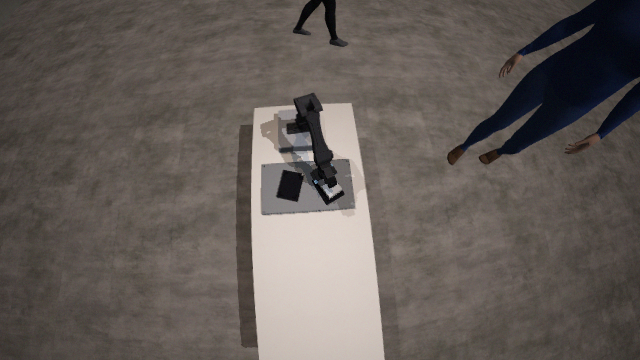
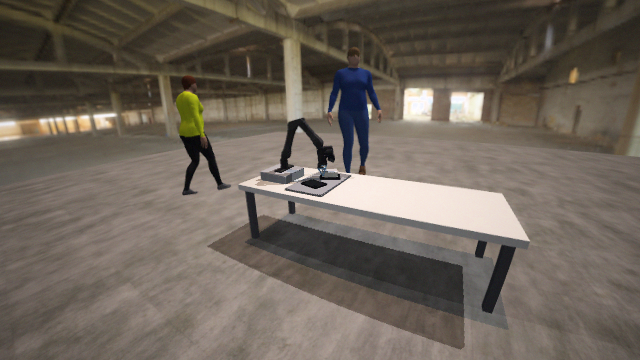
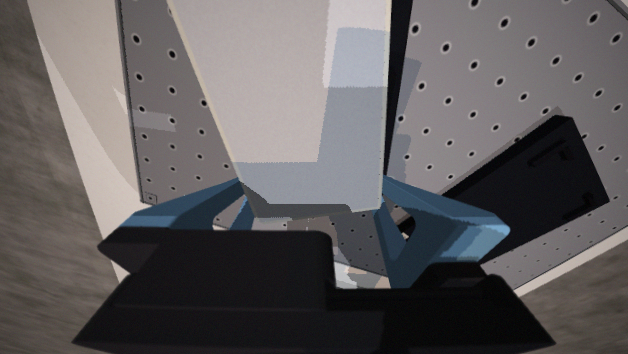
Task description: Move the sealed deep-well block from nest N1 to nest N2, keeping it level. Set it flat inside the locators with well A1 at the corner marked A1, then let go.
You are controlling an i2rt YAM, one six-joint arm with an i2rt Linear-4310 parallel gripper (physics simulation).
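Frame: origin at the arm's base, x ahead, y left, z up, level; centimetres.
Seen in the pictures: gripper, fingertip midpoint: [image 2: 323, 174] [image 3: 314, 176]; arm's base at its link origin: [image 1: 303, 127] [image 2: 284, 168].
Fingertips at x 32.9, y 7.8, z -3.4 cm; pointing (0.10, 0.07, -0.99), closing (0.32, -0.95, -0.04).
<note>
Pixels of each thing's middle, then the offset from my fingertips to it. Level surfaces: height alone.
- sealed deep-well block at the middle of its body: [image 3: 302, 114] [image 1: 329, 185] [image 2: 329, 173] dz +1.0, dx +4.3, dy +2.2 cm
- black nest N1 at the middle of its body: [image 3: 312, 103] [image 1: 328, 187] [image 2: 330, 176] dz -1.7, dx +4.8, dy +1.8 cm
- grey perforated plate at the middle of its body: [image 3: 417, 175] [image 1: 307, 185] [image 2: 320, 181] dz -3.2, dx +2.0, dy -9.9 cm
- long white table at its surface level: dz -3.9 cm
The sealed deep-well block [image 1: 332, 190] [image 2: 331, 174] [image 3: 280, 100] is pale with a flat top and looks level at the black nest N1 [image 1: 324, 198] [image 2: 337, 177] [image 3: 398, 50]. Whether it is fully seated or slightly raised is too small to tell. My gripper [image 1: 325, 183] [image 2: 323, 170] [image 3: 314, 176] is shut on the block, with its blue fingers against the two long sides near one end. The other black nest, N2 [image 1: 290, 185] [image 2: 314, 184] [image 3: 545, 185], is empty, with raised locators. It lies turned differently from the block. The A1 marks cannot be read.
Both nests stand on a grey perforated plate [image 1: 270, 200] [image 2: 320, 192] [image 3: 460, 75] on the long white table [image 1: 315, 275] [image 2: 415, 202]. The arm's grey base box [image 2: 280, 176] stands behind the plate. Two people [image 2: 192, 117] [image 2: 354, 100] stand on the floor away from the table.
</note>
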